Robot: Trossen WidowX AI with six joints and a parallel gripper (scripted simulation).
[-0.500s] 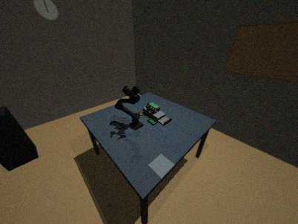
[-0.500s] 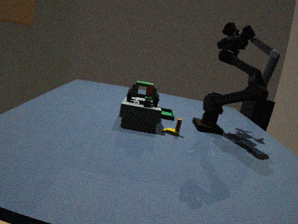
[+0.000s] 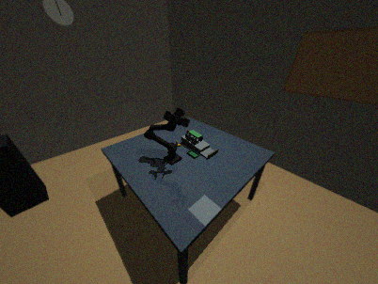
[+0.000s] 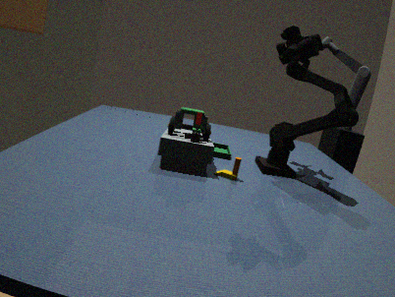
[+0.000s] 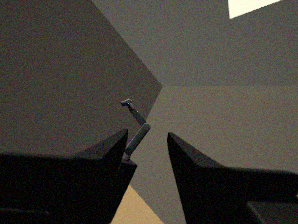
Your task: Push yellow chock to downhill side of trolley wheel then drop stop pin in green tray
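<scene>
Right now the red-headed stop pin is 390 mm ahead of my gripper tip, 380 mm below it and 300 mm to the left of it. From my gripper tip the other things lie so: green tray 520 mm below, 280 mm ahead, 100 mm to the left; then grey ramp 460 mm below, 410 mm ahead, 190 mm to the left; then green-topped trolley 410 mm ahead, 400 mm below, 200 mm to the left.
</scene>
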